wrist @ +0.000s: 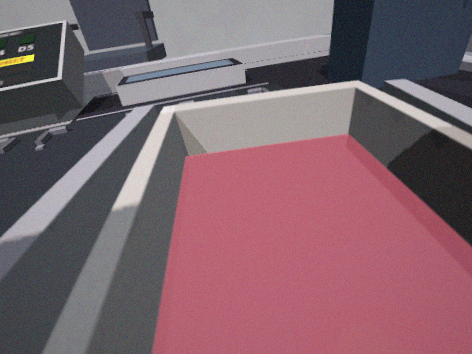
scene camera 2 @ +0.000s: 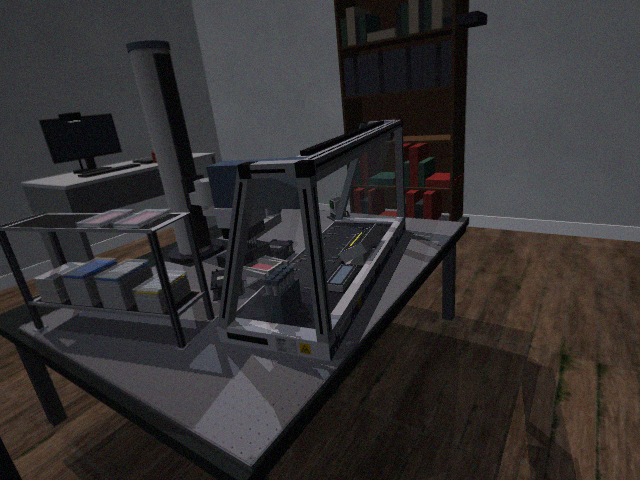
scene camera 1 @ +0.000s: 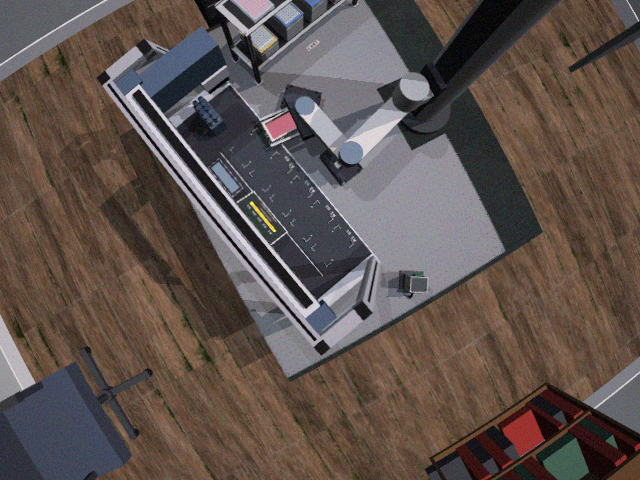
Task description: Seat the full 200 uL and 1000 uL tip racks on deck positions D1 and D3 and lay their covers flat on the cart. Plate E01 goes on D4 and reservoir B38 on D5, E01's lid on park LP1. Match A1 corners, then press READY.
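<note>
The reservoir (scene camera 1: 279, 127) (scene camera 2: 265, 267) (wrist: 280, 240), an open pale box with a pink-red inside, is level at the deck's cart-side edge, off the deck marks. My gripper (scene camera 1: 280, 125) (wrist: 266, 113) is shut on it, one pale finger along each long side; the fingertips are hard to make out in scene camera 2. The deck (scene camera 1: 268, 160) (scene camera 2: 333, 232) bears bracket marks. On the cart's lower shelf stand a yellow-edged tip rack (scene camera 1: 262, 41) (scene camera 2: 160, 290) and blue-edged racks (scene camera 1: 287, 20) (scene camera 2: 121, 281). Pink-topped flat plates (scene camera 1: 250, 6) (scene camera 2: 142, 218) lie on the upper shelf; their labels are unreadable.
A dark-blue tube rack (scene camera 1: 208, 114) (scene camera 2: 281, 297) (wrist: 400, 42) stands at the deck's end. A blue-topped tray (scene camera 1: 225, 176) (scene camera 2: 342, 274) (wrist: 182, 82) and a panel with a yellow bar (scene camera 1: 262, 215) (wrist: 35, 55) line the far side. The frame's beam (scene camera 1: 217, 191) (scene camera 2: 356, 135) spans above.
</note>
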